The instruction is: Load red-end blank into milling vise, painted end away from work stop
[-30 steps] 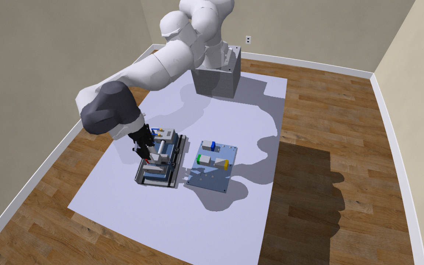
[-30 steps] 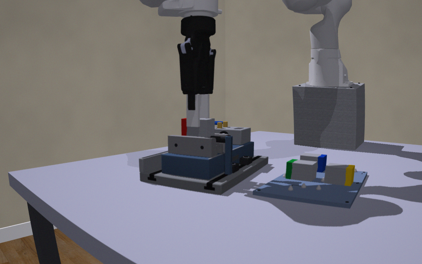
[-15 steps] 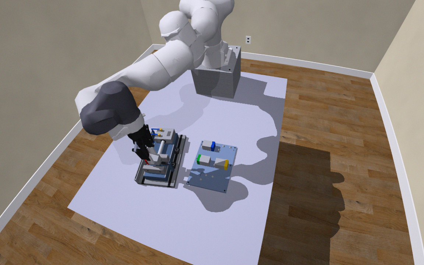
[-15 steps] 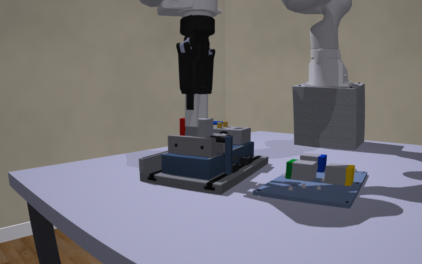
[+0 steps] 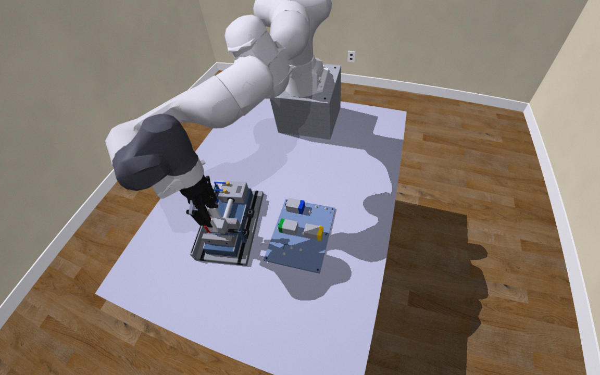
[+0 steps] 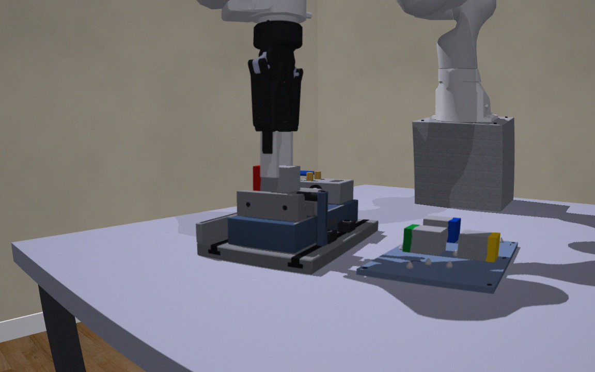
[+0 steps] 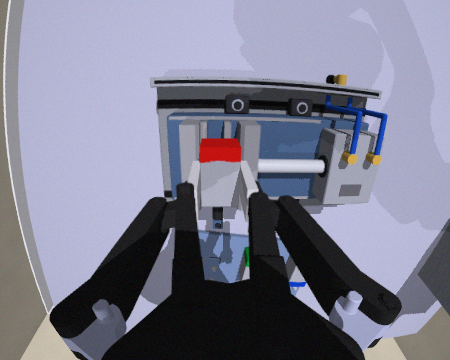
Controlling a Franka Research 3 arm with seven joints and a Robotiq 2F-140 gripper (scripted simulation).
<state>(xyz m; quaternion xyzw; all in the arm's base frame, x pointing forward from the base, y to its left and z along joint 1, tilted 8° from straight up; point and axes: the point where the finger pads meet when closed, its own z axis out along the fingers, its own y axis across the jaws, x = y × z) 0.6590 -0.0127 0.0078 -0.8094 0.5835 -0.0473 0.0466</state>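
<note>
My hand is 40 mm above the red-ended blank. Round my hand: hosed end block: 160 mm behind, 70 mm below, 50 mm to the right; then fixed jaw: 70 mm below, 30 mm ahead, 20 mm to the left; then blue work stop rod: 90 mm below, 70 mm to the left, 20 mm behind.
</note>
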